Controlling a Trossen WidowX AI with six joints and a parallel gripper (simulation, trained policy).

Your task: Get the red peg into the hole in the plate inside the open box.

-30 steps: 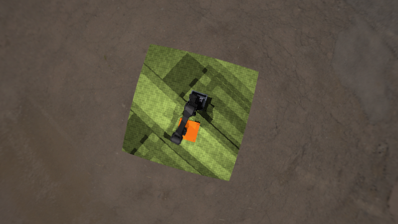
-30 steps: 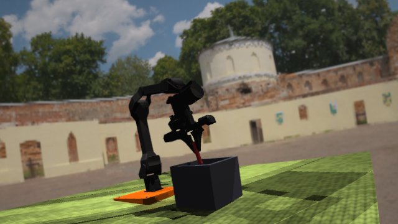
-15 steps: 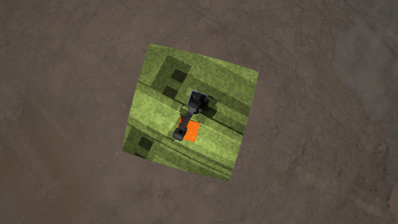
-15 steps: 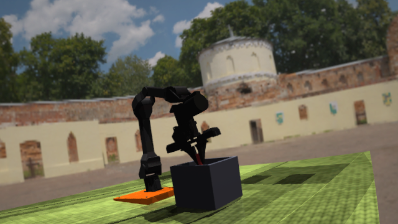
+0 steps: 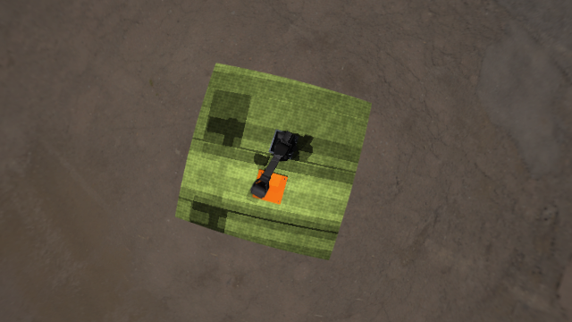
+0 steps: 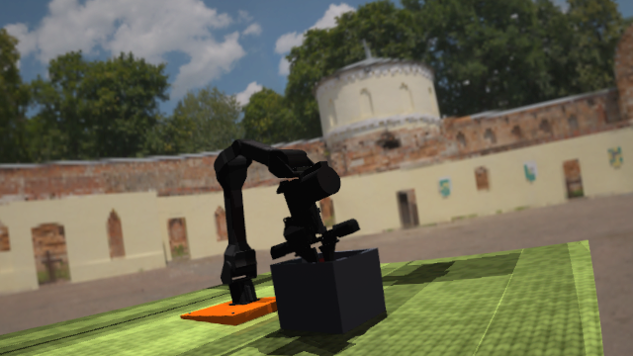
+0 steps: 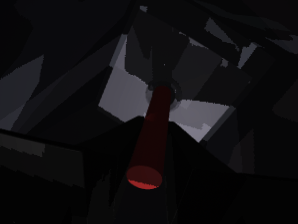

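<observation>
The red peg lies right at my gripper tip. The rest, counted from my gripper tip: grey plate (50 mm below, 10 mm to the right).
</observation>
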